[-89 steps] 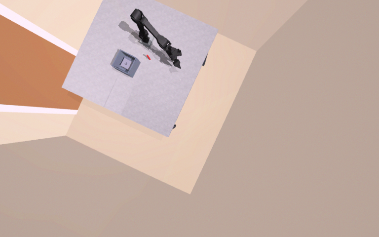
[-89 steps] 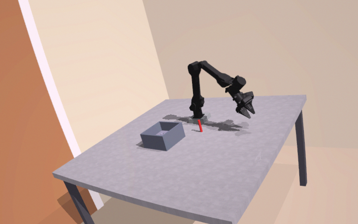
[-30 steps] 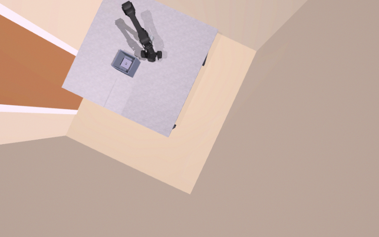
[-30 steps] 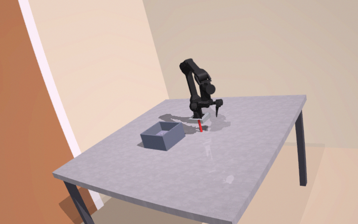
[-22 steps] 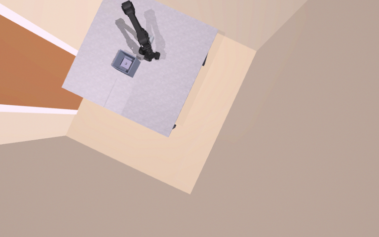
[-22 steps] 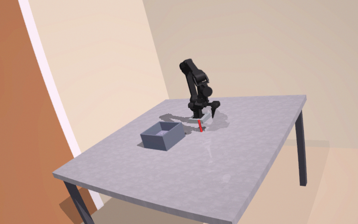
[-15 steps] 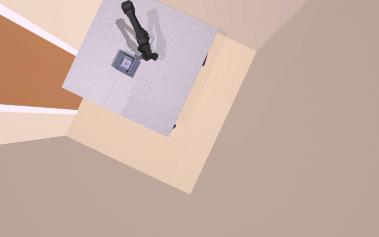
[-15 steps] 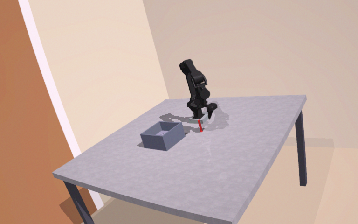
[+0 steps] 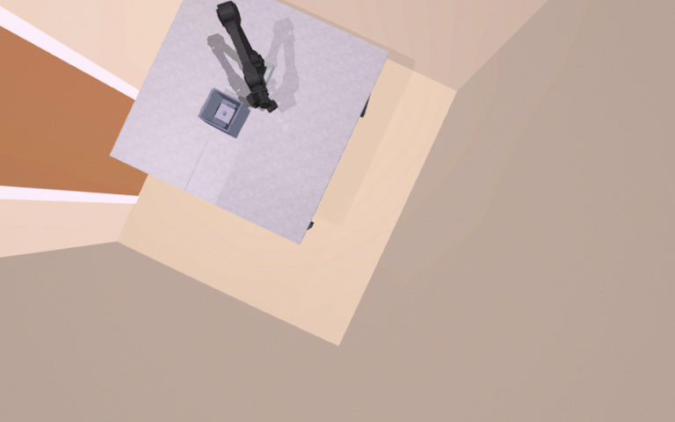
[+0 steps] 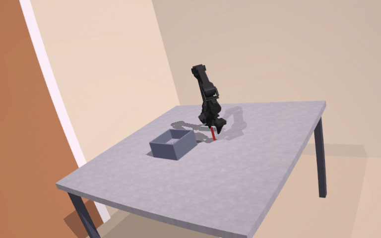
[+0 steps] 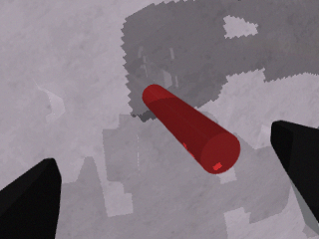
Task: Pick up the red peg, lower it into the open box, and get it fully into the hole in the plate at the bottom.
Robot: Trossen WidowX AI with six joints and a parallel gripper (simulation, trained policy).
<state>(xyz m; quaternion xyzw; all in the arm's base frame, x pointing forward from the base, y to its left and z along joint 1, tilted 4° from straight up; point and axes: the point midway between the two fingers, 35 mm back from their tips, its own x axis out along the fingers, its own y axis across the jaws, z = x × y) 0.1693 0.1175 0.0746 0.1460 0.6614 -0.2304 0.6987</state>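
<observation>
Now: the red peg 20 mm below my gripper tip and 10 mm to the right of it. Round my gripper tip: grey box: 200 mm to the right, 150 mm ahead, 30 mm below; then plate: 200 mm to the right, 150 mm ahead, 10 mm below.
</observation>
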